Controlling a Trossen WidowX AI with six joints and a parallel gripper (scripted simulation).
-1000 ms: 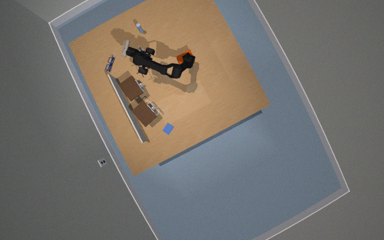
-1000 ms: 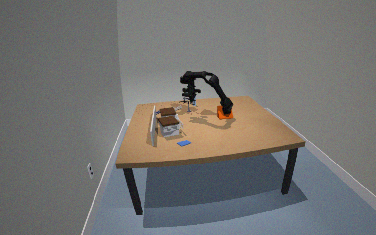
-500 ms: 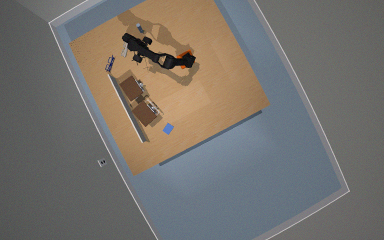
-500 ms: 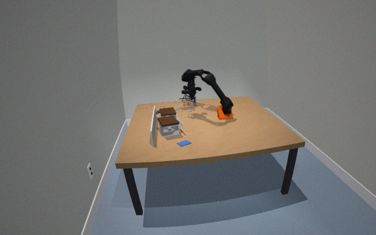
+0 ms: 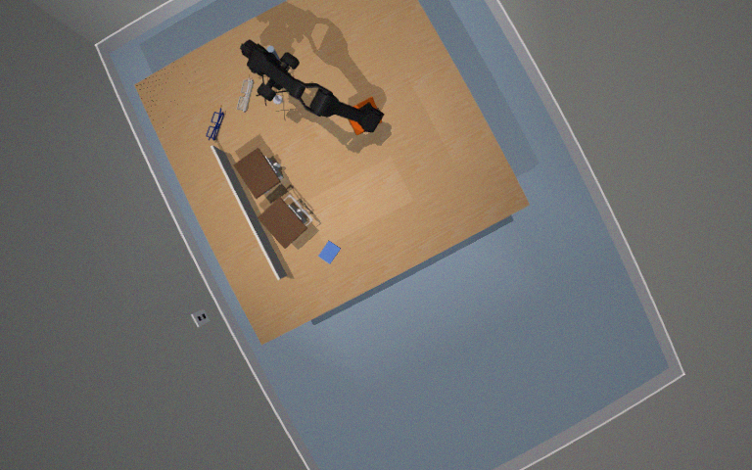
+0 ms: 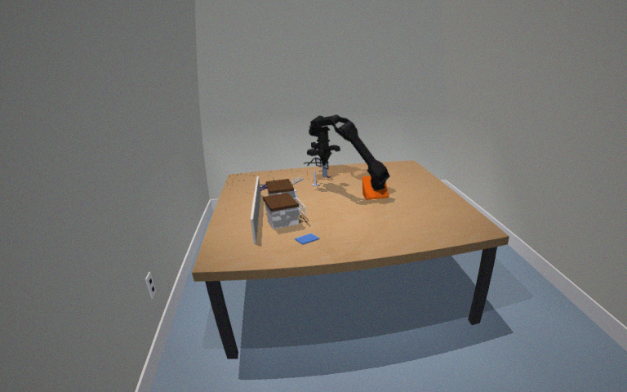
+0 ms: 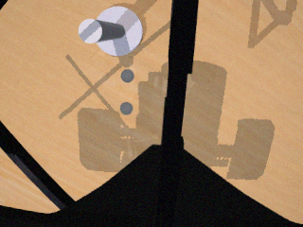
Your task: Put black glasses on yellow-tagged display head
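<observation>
Now: gripper tip 9 cm above the stand, 5 cm short of it and 3 cm to the left of it. From my gripper tip the other things lie so: blue tag (64 cm to the left, 23 cm ahead, 12 cm below); white upright panel (41 cm ahead, 32 cm to the left, 6 cm below).
</observation>
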